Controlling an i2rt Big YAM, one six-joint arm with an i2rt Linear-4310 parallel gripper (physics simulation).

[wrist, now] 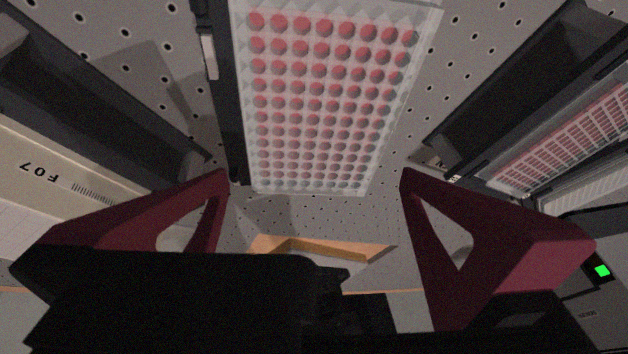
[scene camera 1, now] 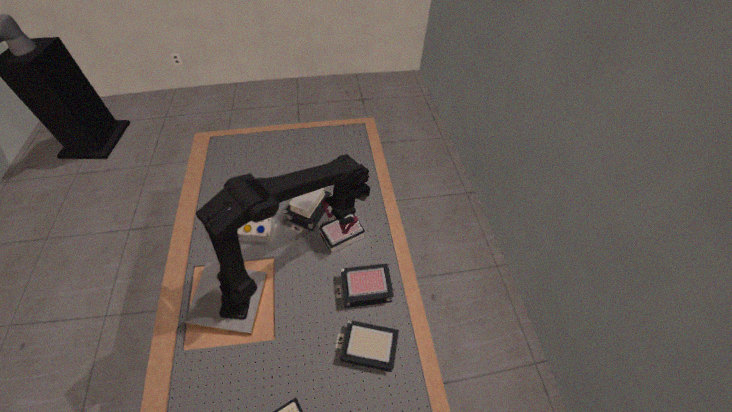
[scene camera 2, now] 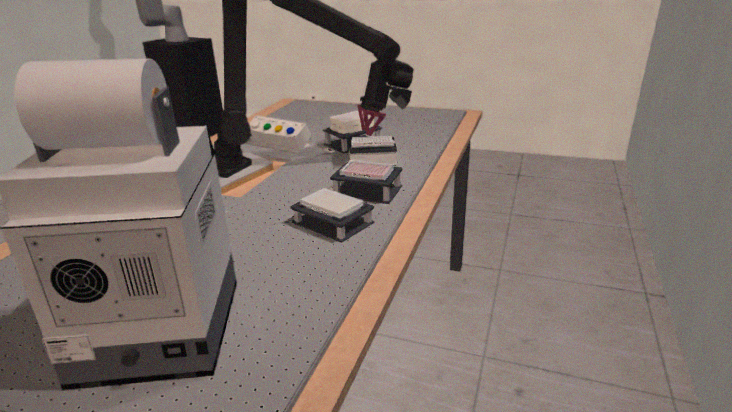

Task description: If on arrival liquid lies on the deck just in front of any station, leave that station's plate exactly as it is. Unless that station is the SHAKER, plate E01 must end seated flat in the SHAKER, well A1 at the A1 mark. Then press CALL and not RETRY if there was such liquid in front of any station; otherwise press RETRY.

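Frame: origin at the arm's base, x ahead, y right, z down, level; metres.
Seen in the pictures: gripper, fingertip midpoint: [wrist: 314, 177] [scene camera 1: 337, 225] [scene camera 2: 366, 132]; arm's base, link origin: [scene camera 1: 236, 300] [scene camera 2: 228, 166].
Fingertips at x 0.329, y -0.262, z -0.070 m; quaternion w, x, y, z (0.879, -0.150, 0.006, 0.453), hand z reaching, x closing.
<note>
Pixels of each thing's top centre, then the offset from my fingertips to it. "*": a spot on its surface instead.
- pink-welled plate, top centre: [wrist: 322, 133] [scene camera 2: 372, 137] [scene camera 1: 342, 226] dx +0.018, dy -0.004, dz +0.016 m
- cream plate marked F07, top centre: [wrist: 24, 240] [scene camera 2: 351, 115] [scene camera 1: 306, 195] dx -0.123, dy -0.129, dz -0.005 m
- pink plate, top centre: [wrist: 567, 151] [scene camera 2: 366, 167] [scene camera 1: 367, 280] dx +0.107, dy +0.200, dz +0.023 m
- cream plate, top centre: [wrist: 592, 192] [scene camera 2: 331, 199] [scene camera 1: 370, 343] dx +0.117, dy +0.398, dz +0.032 m
- faint glossy patch, surface spot: [scene camera 2: 302, 154] * dx -0.223, dy +0.031, dz +0.093 m
- button box, top centre: [scene camera 2: 276, 120] [scene camera 1: 241, 219] dx -0.357, dy -0.022, dz +0.010 m
- large boxy machine, top centre: [scene camera 2: 92, 58] dx +0.054, dy +0.860, dz -0.362 m
My gripper [scene camera 1: 339, 217] [scene camera 2: 371, 121] [wrist: 314, 177] is open and empty, above a pink-welled plate [scene camera 1: 340, 232] [scene camera 2: 372, 140] [wrist: 325, 90] on a low, dark-edged holder. In the wrist view this plate runs up from between the fingertips. A cream plate marked F07 [scene camera 1: 307, 203] [scene camera 2: 344, 121] [wrist: 45, 170] sits on a black stand beside it. Another pink plate [scene camera 1: 366, 282] [scene camera 2: 366, 169] [wrist: 565, 135] and a cream plate [scene camera 1: 371, 344] [scene camera 2: 331, 202] sit on black stands. I cannot read E01, SHAKER, CALL or RETRY. A faint glossy patch [scene camera 2: 302, 154] shows near the button box; I cannot tell if it is liquid.
The button box [scene camera 1: 254, 235] [scene camera 2: 279, 134] has white, green, yellow and blue buttons. A large boxy machine [scene camera 2: 117, 271] with a roll on top stands at the left in scene view 2. Part of another plate [scene camera 1: 289, 407] shows at the bottom edge of scene view 1.
</note>
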